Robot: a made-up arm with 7 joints.
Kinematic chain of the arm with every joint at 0, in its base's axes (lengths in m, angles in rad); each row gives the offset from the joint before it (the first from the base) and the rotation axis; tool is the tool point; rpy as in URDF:
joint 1: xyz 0 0 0.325 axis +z
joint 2: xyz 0 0 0 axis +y
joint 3: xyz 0 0 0.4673 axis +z
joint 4: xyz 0.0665 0 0 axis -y
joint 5: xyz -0.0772 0 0.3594 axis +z
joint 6: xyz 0 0 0 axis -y
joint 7: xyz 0.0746 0 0 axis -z
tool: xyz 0 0 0 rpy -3.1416 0 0
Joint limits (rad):
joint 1: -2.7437..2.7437
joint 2: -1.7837..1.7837
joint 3: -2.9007..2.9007
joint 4: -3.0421..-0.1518
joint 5: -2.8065..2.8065
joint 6: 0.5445..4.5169
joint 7: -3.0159..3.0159
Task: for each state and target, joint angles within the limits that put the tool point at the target. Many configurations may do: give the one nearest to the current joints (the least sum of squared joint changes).
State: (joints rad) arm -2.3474 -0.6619 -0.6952 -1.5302 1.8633 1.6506 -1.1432
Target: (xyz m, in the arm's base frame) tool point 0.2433 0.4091 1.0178
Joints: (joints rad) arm -2.6408 -0.9795 -0.6027 -1.1161 1.8605 1.6113 -1.1432
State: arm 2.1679 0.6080 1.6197 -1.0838 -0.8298 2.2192 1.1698
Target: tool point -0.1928 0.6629 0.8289
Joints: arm 1.2876 0.8800 1.5124 -1.0487 -0.8423 2.3409 1.1698
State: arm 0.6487 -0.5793 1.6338 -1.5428 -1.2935 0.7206 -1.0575
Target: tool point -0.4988 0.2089 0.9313
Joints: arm 0.5020 -0.5452 1.6231 -1.1634 -1.3588 0.8425 -1.0575
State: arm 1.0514 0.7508 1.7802 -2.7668 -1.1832 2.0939 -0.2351
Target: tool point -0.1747 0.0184 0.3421
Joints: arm 1.7209 0.8908 1.5831 -3.0421 -0.7951 1.2525 -0.2351
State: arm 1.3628 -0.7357 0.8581 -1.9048 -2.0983 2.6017 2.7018
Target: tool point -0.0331 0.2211 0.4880
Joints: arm 0.9550 -0.3110 0.4684 -2.7659 -2.2566 2.4985 2.7018
